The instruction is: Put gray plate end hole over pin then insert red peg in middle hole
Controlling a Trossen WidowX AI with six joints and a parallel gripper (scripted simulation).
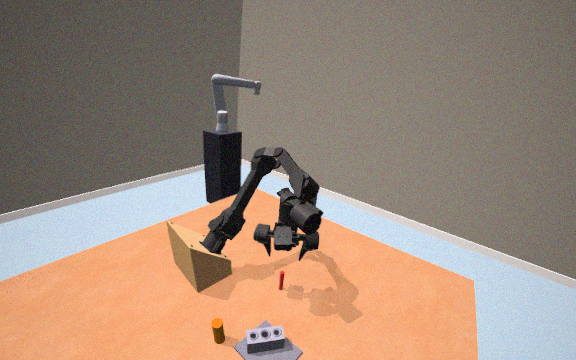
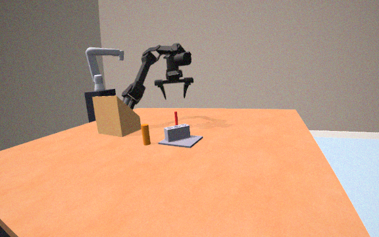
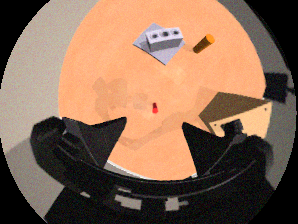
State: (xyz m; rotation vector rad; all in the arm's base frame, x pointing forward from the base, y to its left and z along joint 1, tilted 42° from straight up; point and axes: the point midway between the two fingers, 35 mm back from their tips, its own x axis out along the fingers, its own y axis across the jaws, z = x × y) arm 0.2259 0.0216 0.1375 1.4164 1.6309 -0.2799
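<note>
The red peg lies 100 mm below my gripper tip. The rest, counted from my gripper tip: gray base 180 mm to the right, 140 mm below, 110 mm ahead; orange cylinder 260 mm to the right, 100 mm below, 20 mm behind; gray plate 190 mm to the right, 100 mm below, 90 mm ahead.
</note>
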